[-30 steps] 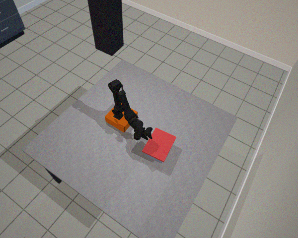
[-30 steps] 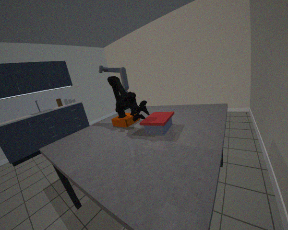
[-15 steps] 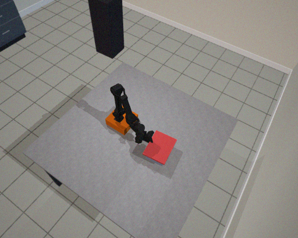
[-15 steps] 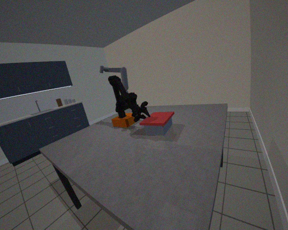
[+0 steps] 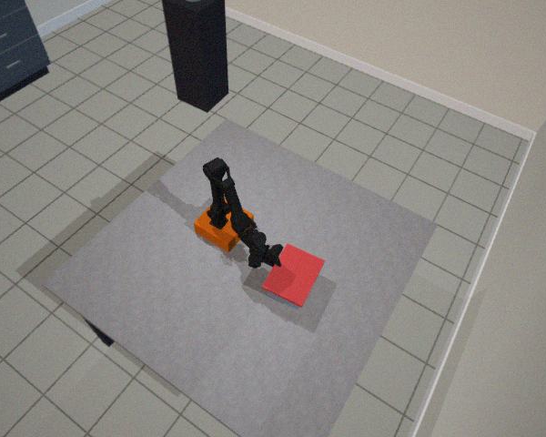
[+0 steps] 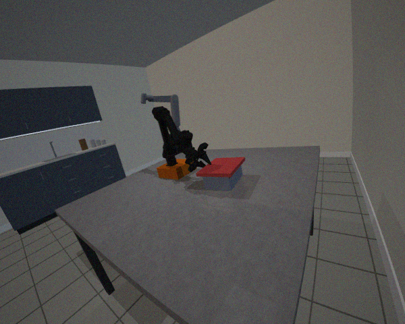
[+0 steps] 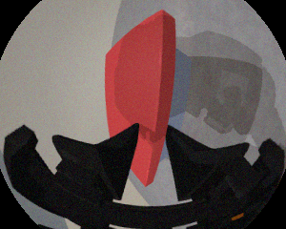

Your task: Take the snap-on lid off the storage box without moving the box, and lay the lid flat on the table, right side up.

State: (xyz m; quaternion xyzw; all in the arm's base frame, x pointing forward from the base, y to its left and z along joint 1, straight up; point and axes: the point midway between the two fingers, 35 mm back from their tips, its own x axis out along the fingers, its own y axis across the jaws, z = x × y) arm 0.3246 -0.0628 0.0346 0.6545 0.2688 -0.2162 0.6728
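The red lid lies 80 mm ahead of my gripper tip and 10 mm above it. Also, from my gripper tip: storage box: 70 mm ahead, 40 mm below.
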